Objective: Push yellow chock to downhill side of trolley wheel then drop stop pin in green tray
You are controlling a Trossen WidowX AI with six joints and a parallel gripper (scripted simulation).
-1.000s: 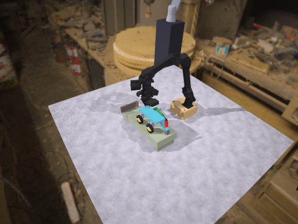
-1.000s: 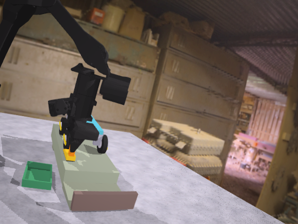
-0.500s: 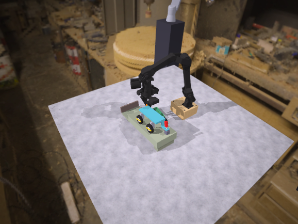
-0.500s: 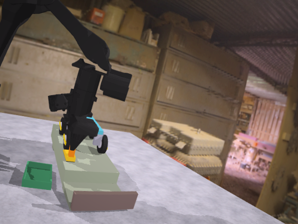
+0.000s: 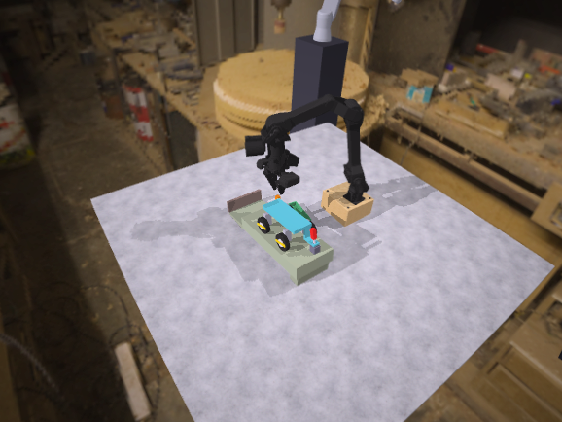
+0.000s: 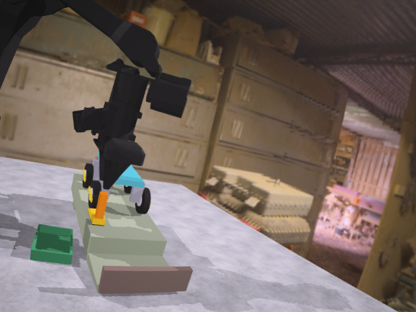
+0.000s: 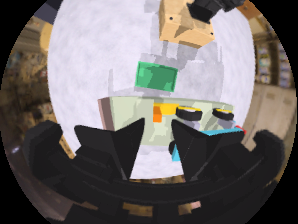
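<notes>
My gripper tip is 240 mm to the right of the red-headed stop pin, 60 mm short of it and 10 mm above it. From my gripper tip the other things lie so: pale green ramp: 120 mm to the left, 90 mm below, 70 mm ahead; then yellow chock: 60 mm below, 30 mm to the left, 10 mm ahead; then blue trolley: 130 mm to the left, 70 mm ahead, 30 mm below.
</notes>
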